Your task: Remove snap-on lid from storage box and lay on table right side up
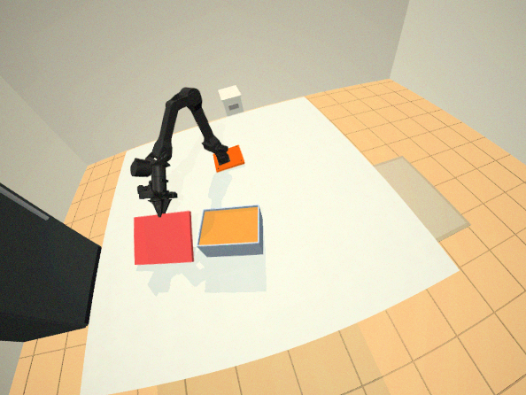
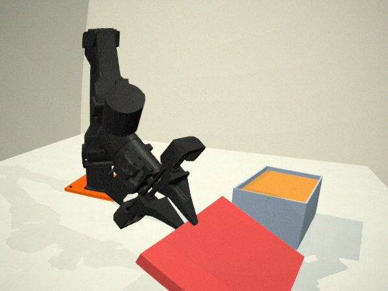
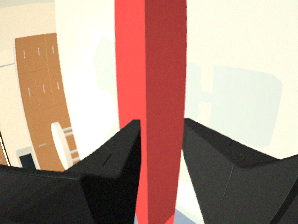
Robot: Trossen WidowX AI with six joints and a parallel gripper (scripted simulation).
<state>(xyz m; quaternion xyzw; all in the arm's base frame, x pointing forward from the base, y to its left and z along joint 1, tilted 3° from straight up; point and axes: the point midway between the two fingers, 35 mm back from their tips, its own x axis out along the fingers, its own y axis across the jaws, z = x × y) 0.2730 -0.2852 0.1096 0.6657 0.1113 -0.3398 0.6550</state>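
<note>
Right now my gripper tip is 70 mm short of the red lid, 20 mm to the left of it and 30 mm above it. The rest, counted from my gripper tip: storage box: 150 mm ahead, 250 mm to the left, 40 mm below.
</note>
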